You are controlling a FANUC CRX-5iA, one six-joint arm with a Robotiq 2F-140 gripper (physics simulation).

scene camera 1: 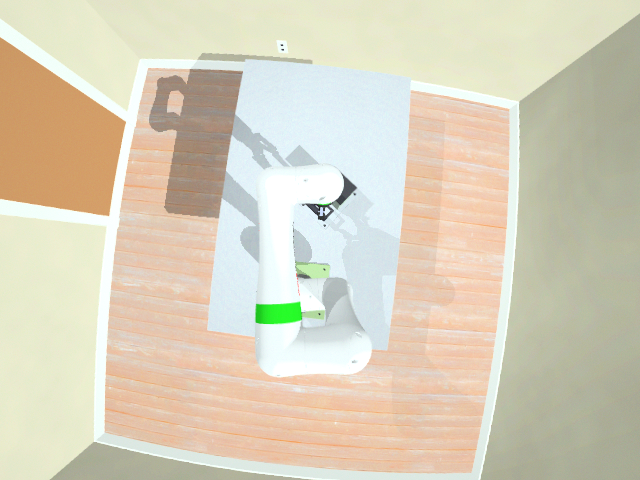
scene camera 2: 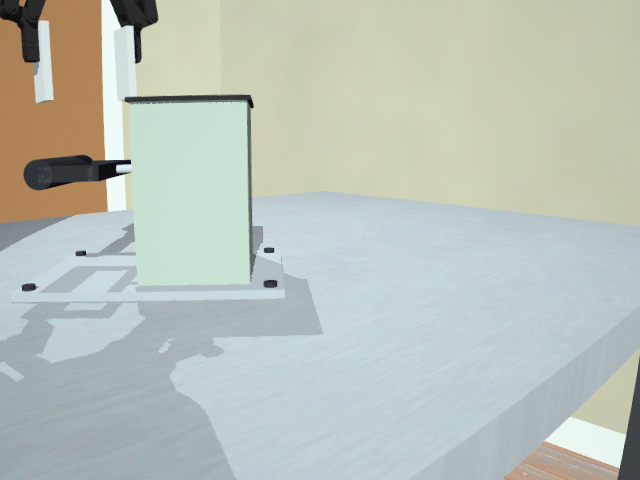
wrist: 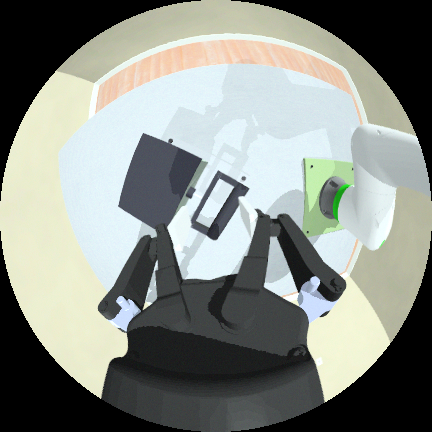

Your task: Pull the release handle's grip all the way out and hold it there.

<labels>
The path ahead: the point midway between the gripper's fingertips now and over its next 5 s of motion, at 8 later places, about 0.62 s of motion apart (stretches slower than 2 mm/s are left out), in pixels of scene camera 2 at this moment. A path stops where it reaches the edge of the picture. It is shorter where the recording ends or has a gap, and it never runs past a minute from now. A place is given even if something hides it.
The gripper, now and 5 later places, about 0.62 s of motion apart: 87, 100; 91, 157; 92, 157; 70, 154; 69, 163; 55, 106
</labels>
